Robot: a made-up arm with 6 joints. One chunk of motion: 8 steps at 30 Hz.
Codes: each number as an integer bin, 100 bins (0 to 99) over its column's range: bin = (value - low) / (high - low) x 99, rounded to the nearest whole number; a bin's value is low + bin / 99 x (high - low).
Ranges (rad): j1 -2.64..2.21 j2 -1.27..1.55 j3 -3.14..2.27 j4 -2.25..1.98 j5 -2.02..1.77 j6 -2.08..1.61
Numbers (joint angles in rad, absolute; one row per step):
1: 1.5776 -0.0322 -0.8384 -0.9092 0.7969 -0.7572
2: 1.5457 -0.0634 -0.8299 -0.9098 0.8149 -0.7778
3: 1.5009 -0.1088 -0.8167 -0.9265 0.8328 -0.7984
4: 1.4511 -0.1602 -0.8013 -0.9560 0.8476 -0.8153
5: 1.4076 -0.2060 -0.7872 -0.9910 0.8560 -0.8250
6: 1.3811 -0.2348 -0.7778 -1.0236 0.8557 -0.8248
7: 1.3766 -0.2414 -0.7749 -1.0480 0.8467 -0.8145
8: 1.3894 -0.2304 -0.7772 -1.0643 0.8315 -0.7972
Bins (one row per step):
1: 86 43 42 31 74 35
2: 85 42 42 31 74 35
3: 85 41 43 31 75 34
4: 84 39 43 30 75 34
5: 83 37 43 29 75 34
6: 82 36 43 29 75 34
7: 82 36 43 28 75 34
8: 82 36 43 28 74 34

